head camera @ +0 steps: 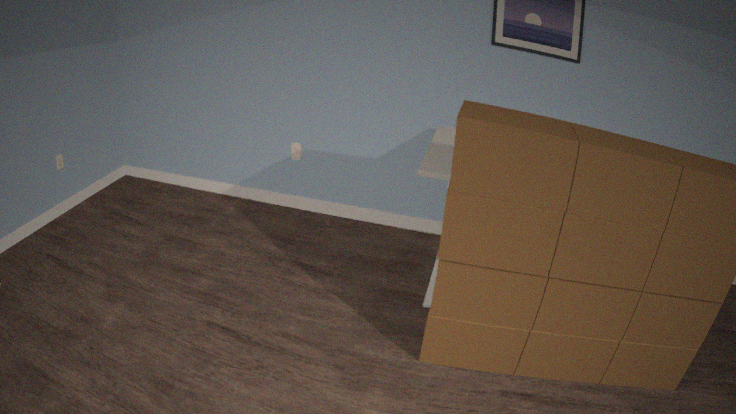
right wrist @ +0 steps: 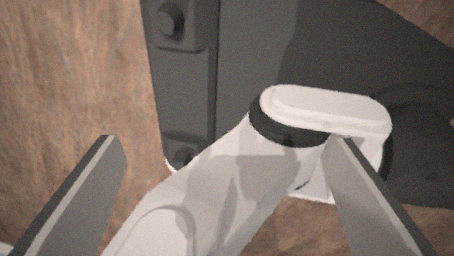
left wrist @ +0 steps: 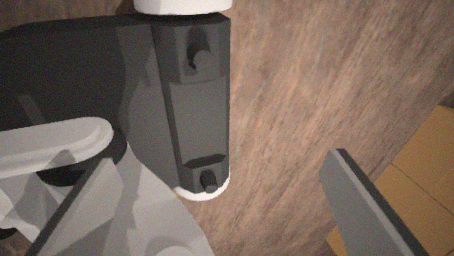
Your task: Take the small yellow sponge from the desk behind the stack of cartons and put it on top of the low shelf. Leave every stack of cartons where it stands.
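Places are measured from the robot's base along level axes (x ahead, y left, z up), in millimetres.
Pixels of known places: left gripper, fingertip midpoint: [left wrist: 220, 167]; right gripper, fingertip midpoint: [right wrist: 226, 150].
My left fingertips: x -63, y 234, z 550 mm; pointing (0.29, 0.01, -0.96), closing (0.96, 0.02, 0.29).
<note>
Behind a point stands the place of what it marks.
A wide stack of brown cartons [head camera: 558, 247] @(x 1288, y -752, z 674 mm) stands at the right of the head view; its cartons also show at the right edge of the left wrist view [left wrist: 425, 175] @(x 1312, y -672, z 199 mm). Part of a pale desk [head camera: 436, 159] @(x 1982, y -362, z 721 mm) sticks out behind the stack's left side. The rest of the desk is hidden by the cartons. The yellow sponge and the low shelf do not show in these views. My left gripper [left wrist: 220, 167] @(x -63, y 234, z 550 mm) is open, with no thing between its fingers. My right gripper [right wrist: 226, 150] @(x -153, y -212, z 537 mm) is open, with no thing between its fingers.
A blue wall [head camera: 231, 102] @(x 3031, y 876, z 702 mm) with a white baseboard [head camera: 329, 208] @(x 2806, y 152, z 46 mm) runs behind the desk and meets another wall at the left corner. A framed picture [head camera: 537, 30] @(x 2466, y -982, z 1401 mm) hangs above the cartons. Dark wooden floor [head camera: 205, 308] @(x 1686, y 718, z 1 mm) stretches left of the stack.
</note>
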